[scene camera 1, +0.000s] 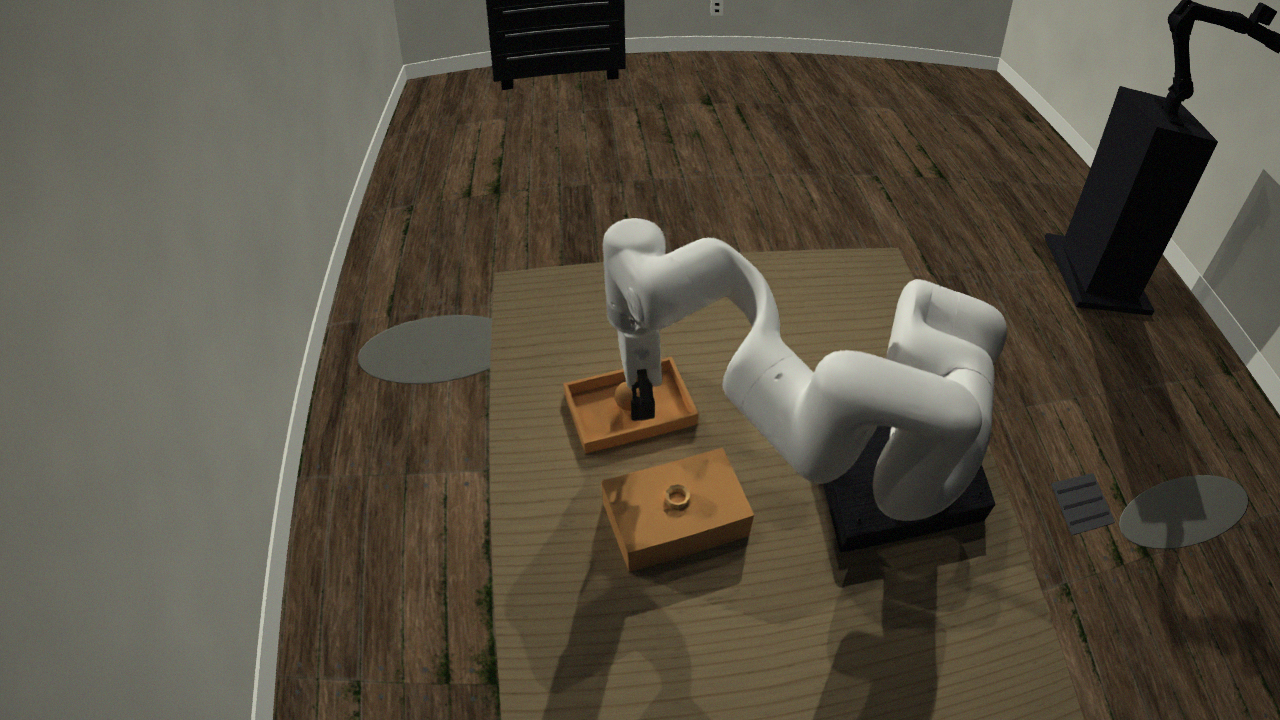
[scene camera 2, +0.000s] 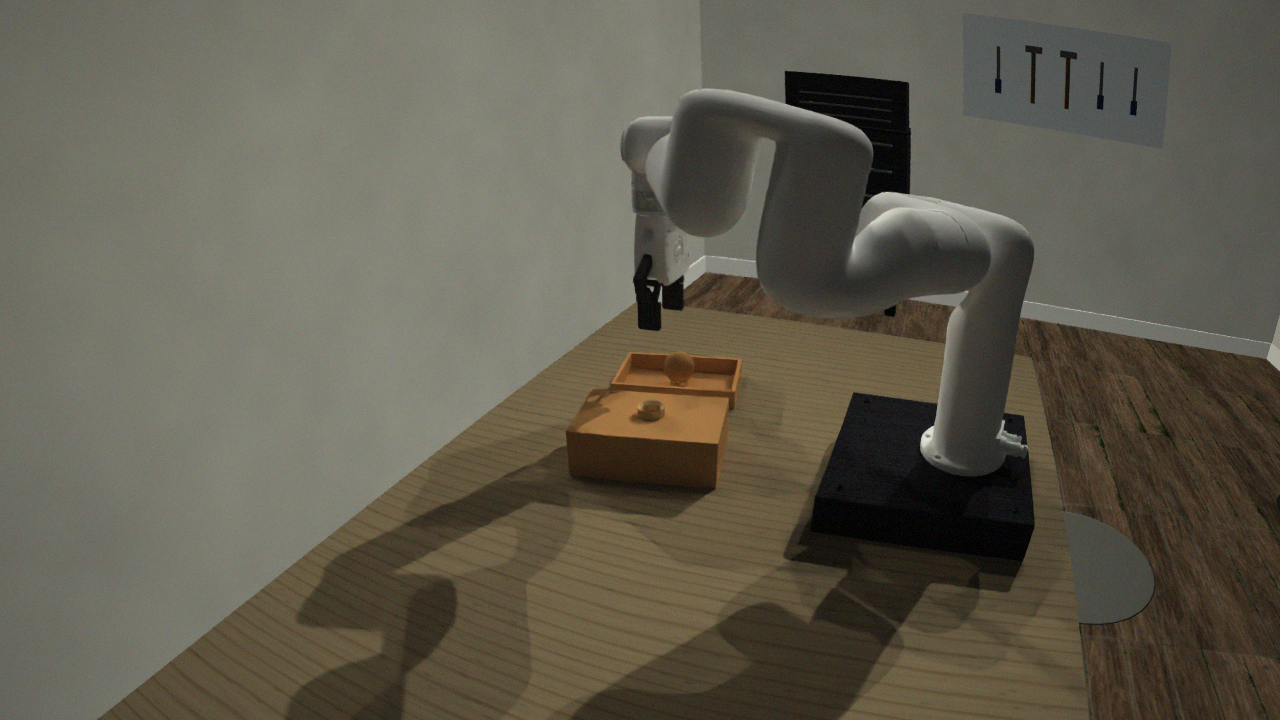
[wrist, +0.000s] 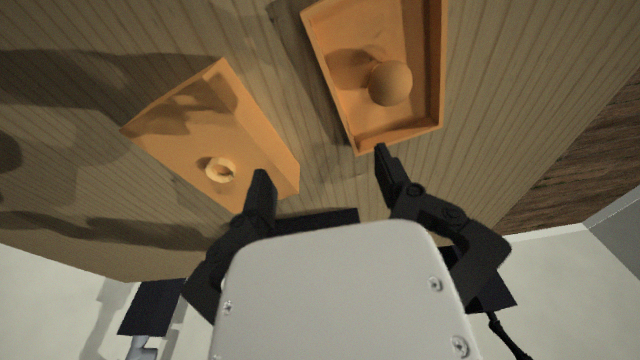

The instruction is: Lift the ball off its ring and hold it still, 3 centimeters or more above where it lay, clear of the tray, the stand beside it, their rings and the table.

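Note:
The orange-brown ball rests inside the orange tray; its ring is mostly hidden beneath it. The orange stand is beside the tray, with an empty pale ring on top. My gripper is open and empty, pointing down well above the tray's height. In the wrist view the ball is beyond and to the right of the fingertips, with the right fingertip over the tray's near end.
The arm's black base stands on the wooden table, to the right of the stand and tray in the scene views. The tray's low walls surround the ball. A gap of table separates the tray from the stand.

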